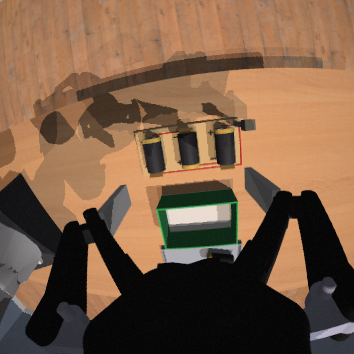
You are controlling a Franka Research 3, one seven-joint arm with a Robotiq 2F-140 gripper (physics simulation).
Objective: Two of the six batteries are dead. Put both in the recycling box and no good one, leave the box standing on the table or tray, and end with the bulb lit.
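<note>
Three black batteries with gold bands lie side by side in a tan holder with a red wire outline: the left battery, the middle battery and the right battery. The left and right ones have the gold band at the far end, the middle one at the near end. A small dark grey block sits at the holder's far right corner; I cannot make out a lit bulb. The green box stands upright nearer, and its visible floor is pale. My gripper is wide open and empty, its fingers either side above the box.
A grey tray shows behind the box, mostly hidden by the gripper body. Part of a dark battery lies in it. The round wooden table's far edge curves beyond the holder. Arm shadows fall at the left.
</note>
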